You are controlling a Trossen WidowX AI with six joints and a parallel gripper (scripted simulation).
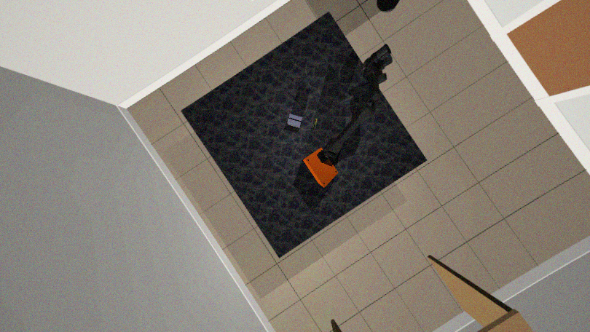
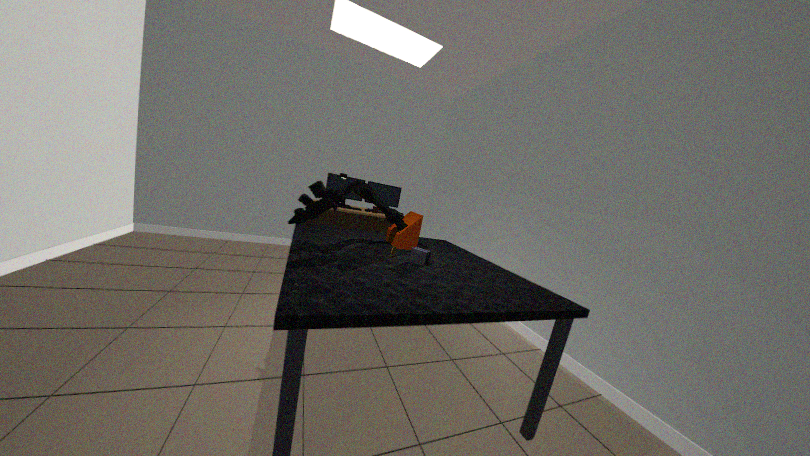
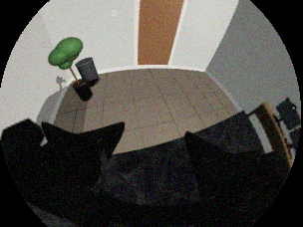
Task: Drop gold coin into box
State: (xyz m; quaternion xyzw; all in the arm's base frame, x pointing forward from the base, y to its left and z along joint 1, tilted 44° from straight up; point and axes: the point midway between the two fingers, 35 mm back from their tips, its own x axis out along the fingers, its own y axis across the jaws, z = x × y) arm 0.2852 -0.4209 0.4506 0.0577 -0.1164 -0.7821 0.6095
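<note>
Now: gripper tip 40 mm past the gold coin, 530 mm to the right of it and 100 mm above it.
</note>
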